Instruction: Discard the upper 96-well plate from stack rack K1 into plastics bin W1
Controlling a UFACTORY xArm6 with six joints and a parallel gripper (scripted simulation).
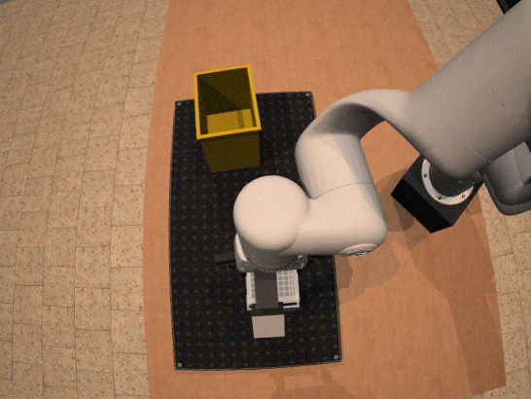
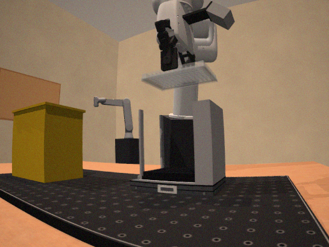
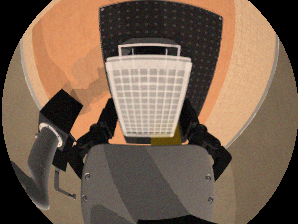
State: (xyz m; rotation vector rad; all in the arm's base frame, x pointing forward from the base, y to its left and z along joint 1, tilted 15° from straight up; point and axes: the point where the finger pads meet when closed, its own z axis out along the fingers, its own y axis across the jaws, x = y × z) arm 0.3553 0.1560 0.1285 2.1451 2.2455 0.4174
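Now: hand 360 mm to the left of the yellow bin W1, 130 mm above it and 100 mm short of it. Also, from my hand: white 96-well plate: 10 mm below; then dark plate: 200 mm below.
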